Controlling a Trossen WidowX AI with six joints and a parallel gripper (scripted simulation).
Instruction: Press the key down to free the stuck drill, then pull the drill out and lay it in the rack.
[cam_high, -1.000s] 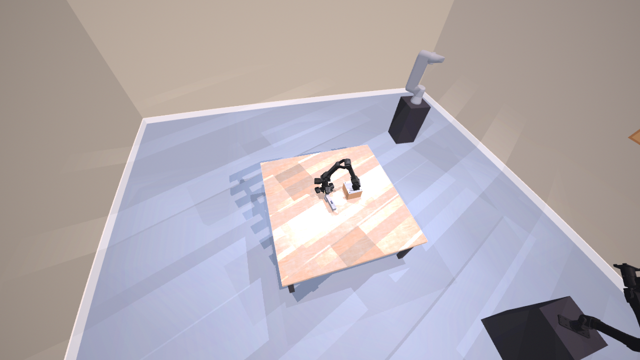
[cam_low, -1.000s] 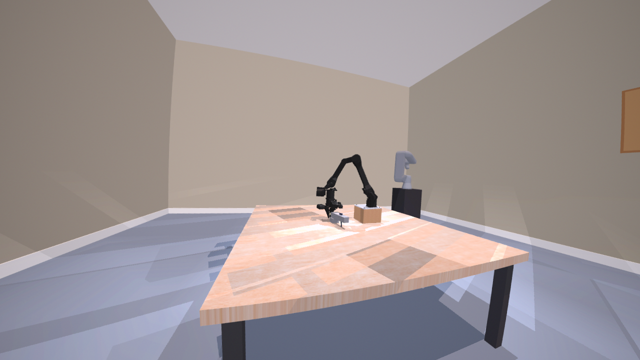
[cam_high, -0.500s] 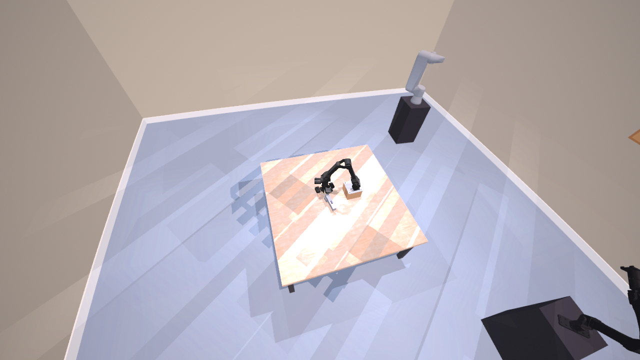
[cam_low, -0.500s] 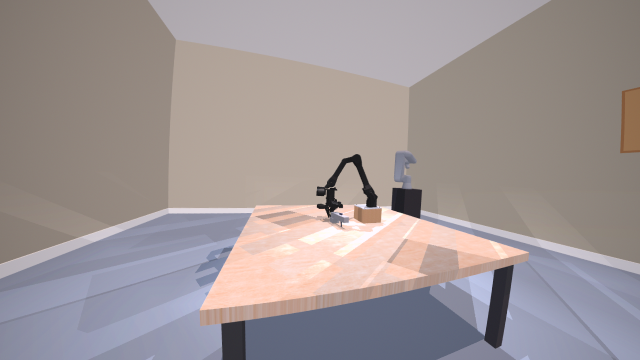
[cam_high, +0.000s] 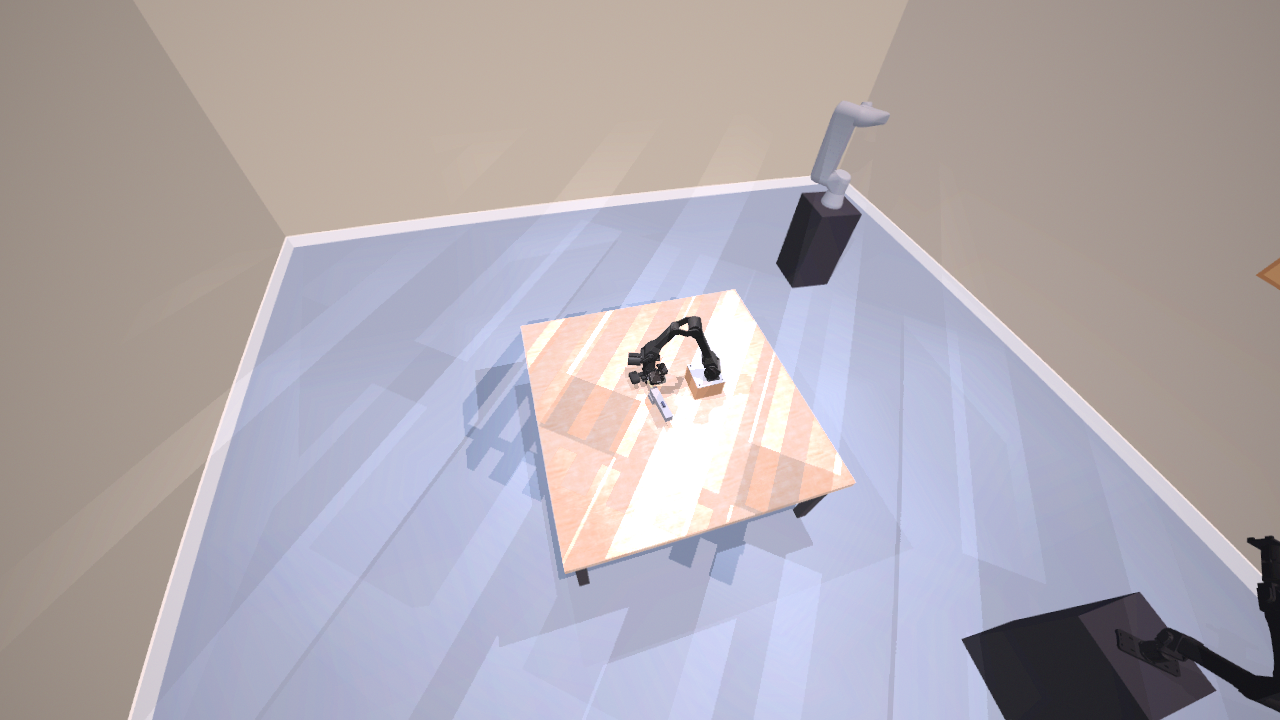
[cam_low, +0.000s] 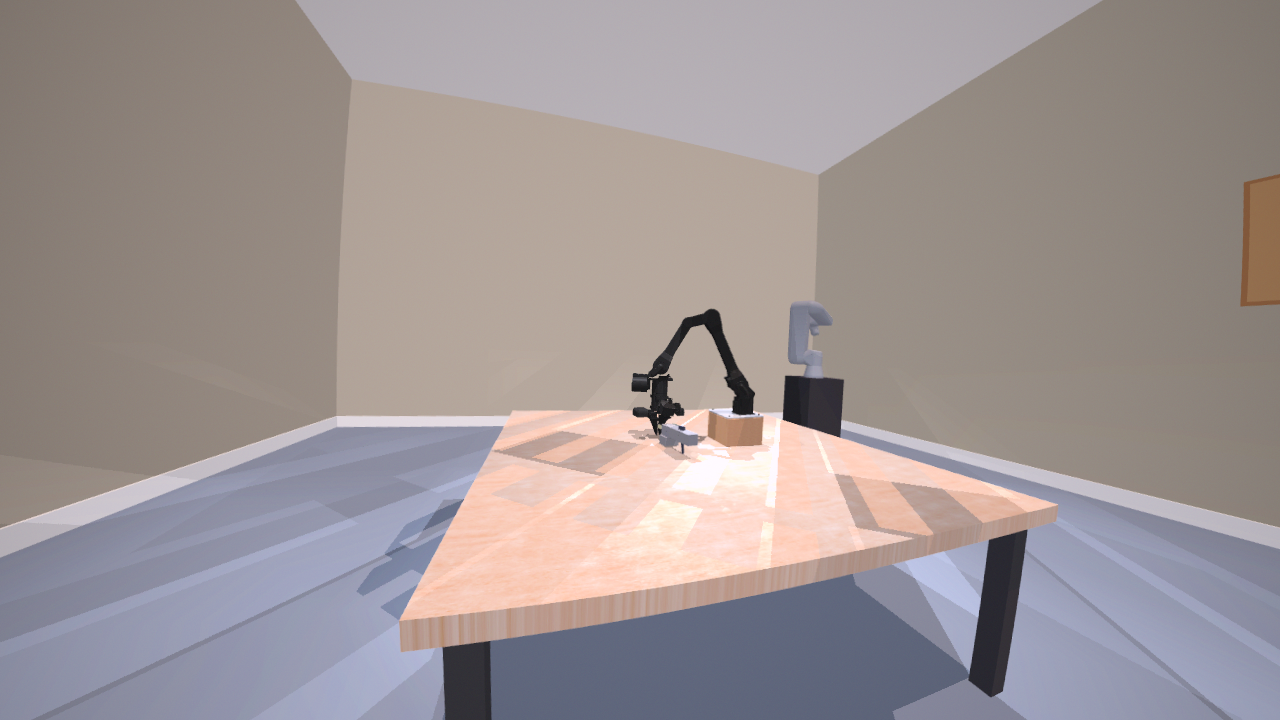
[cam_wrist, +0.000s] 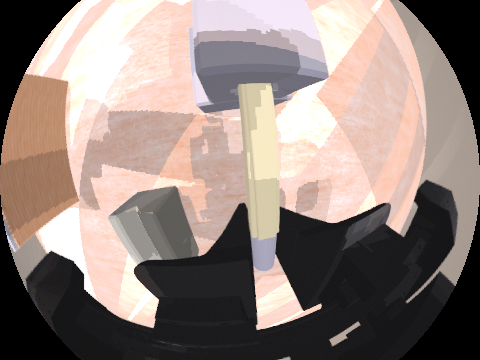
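The grey drill shank is 1 cm behind my gripper tip, 4 cm to the left of it and 4 cm above it. From my gripper tip the other things lie so: dark drill 3 cm behind, 18 cm to the left, 4 cm above; then grey rack 7 cm behind, 3 cm to the right, 1 cm above; then grey sleeve 3 cm behind, 15 cm to the left, 3 cm above.
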